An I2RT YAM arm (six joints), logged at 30 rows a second.
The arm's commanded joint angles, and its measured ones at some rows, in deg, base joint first. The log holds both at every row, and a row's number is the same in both.
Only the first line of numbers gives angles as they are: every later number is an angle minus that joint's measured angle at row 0.
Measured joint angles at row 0:
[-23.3, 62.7, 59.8, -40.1, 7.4, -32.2]
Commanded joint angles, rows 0 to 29:
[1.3, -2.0, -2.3, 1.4, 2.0, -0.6]
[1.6, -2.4, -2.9, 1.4, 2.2, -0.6]
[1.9, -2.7, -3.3, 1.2, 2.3, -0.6]
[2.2, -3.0, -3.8, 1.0, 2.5, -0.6]
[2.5, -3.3, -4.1, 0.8, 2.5, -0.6]
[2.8, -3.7, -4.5, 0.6, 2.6, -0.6]
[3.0, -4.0, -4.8, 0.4, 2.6, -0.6]
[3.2, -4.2, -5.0, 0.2, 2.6, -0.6]
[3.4, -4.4, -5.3, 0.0, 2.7, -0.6]
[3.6, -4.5, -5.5, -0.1, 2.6, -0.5]
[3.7, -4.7, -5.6, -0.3, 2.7, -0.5]
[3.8, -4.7, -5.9, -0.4, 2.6, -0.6]
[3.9, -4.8, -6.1, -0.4, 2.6, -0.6]
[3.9, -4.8, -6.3, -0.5, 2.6, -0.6]
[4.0, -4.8, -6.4, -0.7, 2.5, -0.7]
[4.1, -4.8, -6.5, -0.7, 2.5, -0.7]
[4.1, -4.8, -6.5, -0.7, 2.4, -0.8]
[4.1, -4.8, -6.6, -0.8, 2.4, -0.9]
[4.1, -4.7, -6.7, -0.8, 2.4, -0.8]
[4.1, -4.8, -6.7, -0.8, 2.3, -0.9]
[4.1, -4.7, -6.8, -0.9, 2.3, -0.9]
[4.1, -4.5, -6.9, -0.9, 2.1, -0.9]
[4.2, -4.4, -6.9, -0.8, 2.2, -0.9]
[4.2, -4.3, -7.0, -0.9, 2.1, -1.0]
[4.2, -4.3, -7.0, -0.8, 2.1, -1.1]
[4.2, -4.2, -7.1, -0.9, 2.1, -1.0]
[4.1, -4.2, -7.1, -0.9, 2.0, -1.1]
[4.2, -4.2, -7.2, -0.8, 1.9, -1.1]
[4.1, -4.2, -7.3, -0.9, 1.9, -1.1]
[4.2, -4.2, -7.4, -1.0, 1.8, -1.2]
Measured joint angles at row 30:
[3.6, -4.2, -6.8, -0.6, 2.1, -0.6]
